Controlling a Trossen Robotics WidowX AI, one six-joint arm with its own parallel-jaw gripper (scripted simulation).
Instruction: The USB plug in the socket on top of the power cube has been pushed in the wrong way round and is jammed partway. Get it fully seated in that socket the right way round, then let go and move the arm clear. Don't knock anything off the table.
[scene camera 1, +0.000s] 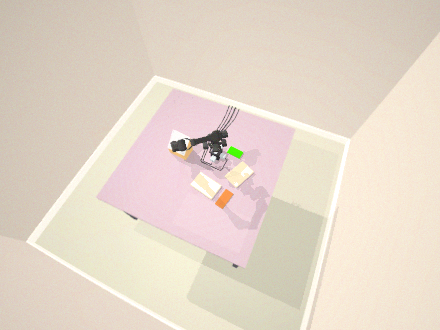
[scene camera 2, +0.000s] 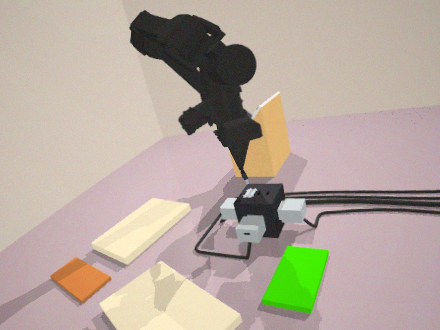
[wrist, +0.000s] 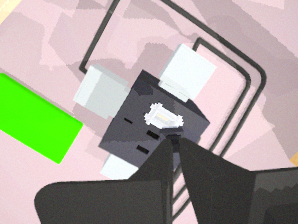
Note:
In view: my gripper (scene camera 2: 240, 166), an orange tile (scene camera 2: 81, 280) and a green block (scene camera 2: 295, 283).
My gripper also shows in the wrist view (wrist: 174, 145). The wrist view misses the orange tile: it is out of frame.

